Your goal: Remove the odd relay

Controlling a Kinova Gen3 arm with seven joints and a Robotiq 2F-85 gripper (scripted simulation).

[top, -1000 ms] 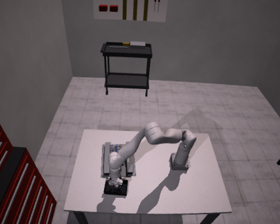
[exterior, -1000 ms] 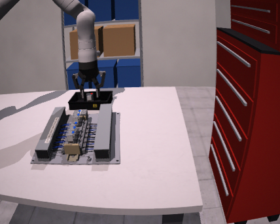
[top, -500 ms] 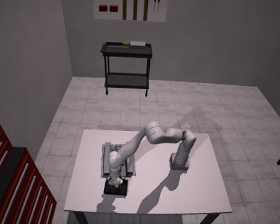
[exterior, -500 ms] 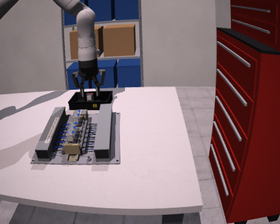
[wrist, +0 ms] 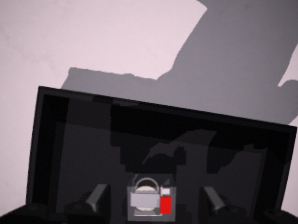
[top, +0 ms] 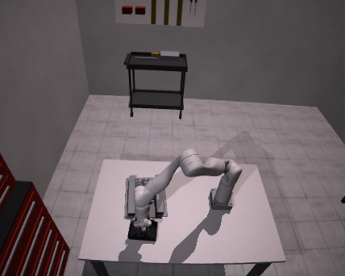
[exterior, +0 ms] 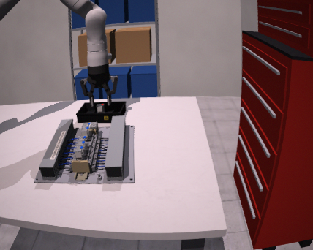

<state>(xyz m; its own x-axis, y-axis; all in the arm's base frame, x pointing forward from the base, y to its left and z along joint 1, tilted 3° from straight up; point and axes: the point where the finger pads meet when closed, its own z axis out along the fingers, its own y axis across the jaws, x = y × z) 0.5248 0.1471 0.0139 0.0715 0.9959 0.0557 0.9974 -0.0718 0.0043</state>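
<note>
Right now my hand is 3 cm above the red-button relay. From my hand the other things lie so: black parts tray 4 cm below.
</note>
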